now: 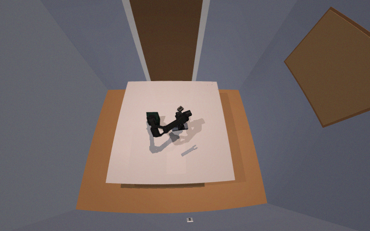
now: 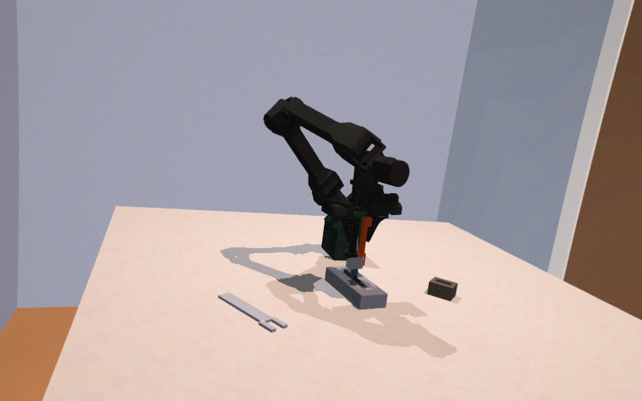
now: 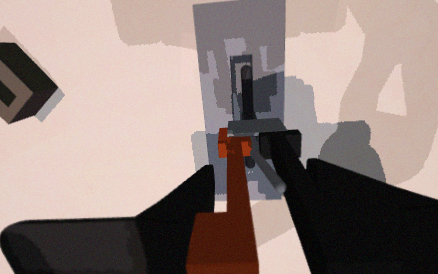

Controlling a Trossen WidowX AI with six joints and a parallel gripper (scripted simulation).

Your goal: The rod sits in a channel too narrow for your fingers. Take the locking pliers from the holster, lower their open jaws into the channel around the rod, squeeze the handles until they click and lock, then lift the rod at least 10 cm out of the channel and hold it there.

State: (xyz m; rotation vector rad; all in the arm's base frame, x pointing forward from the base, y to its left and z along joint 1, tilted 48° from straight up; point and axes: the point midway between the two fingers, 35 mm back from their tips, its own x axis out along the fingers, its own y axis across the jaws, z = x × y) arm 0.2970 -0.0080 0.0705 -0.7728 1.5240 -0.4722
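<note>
My gripper tip is now 11 cm above the grey channel block and 1 cm to the right of it. Also, from my gripper tip: brown holster: 24 cm to the left, 12 cm below; then flat grey forked bar: 24 cm to the right, 13 cm ahead, 12 cm below.
</note>
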